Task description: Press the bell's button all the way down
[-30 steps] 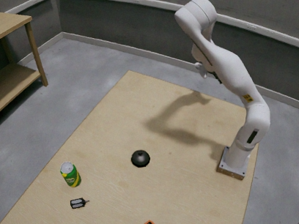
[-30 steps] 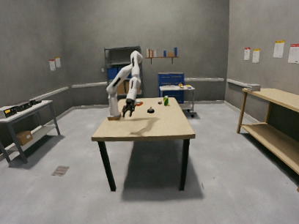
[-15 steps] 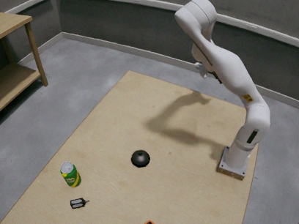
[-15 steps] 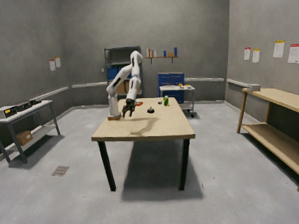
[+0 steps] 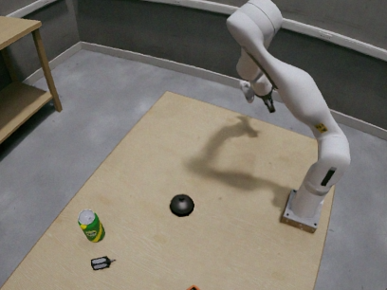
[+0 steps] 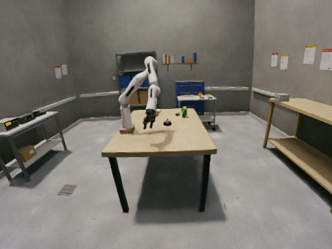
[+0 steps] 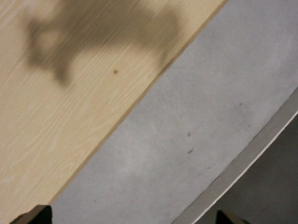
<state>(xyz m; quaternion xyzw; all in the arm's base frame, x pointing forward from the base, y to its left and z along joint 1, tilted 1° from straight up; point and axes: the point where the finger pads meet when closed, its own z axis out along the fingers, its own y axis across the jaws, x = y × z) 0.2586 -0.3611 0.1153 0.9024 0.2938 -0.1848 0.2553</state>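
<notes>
Right now the round button is 140 mm ahead of my hand, 510 mm to the left of it and 110 mm below it. Round my hand: orange object (30 mm behind, 820 mm to the left, 150 mm below); bell (140 mm ahead, 510 mm to the left, 130 mm below); can (350 mm ahead, 740 mm to the left, 100 mm below).
</notes>
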